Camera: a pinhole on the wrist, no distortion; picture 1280 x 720 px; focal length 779.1 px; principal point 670.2 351.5 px. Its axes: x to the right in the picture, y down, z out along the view. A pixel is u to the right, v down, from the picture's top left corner.
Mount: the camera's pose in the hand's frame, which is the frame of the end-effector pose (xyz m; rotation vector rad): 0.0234 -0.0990 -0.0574 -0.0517 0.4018 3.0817
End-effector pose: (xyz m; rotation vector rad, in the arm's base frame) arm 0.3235 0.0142 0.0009 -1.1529 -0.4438 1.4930
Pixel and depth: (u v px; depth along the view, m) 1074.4 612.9 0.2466
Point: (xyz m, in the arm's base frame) 0.2043 0.0050 0.2250
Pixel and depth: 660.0 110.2 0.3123
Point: 0.1026 0.0821 0.0310
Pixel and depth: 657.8 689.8 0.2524
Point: 0.2208 0.1368 0.2019
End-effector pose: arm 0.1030 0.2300 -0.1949 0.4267 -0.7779 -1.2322
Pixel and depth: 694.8 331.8 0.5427
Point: -0.1984 0.3070 0.1520
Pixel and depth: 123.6 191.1 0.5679
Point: -0.0915 -0.0591 0.3483
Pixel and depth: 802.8 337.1 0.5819
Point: -0.2284 0.3926 0.1580
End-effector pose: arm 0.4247 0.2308 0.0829 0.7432 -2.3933 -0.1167
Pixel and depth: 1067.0 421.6 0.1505
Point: 0.4445 0.1939 -0.0377
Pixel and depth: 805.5 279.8 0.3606
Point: 0.2777 0.2531 -0.1609
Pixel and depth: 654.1 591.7 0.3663
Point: 0.2775 0.0954 -0.1988
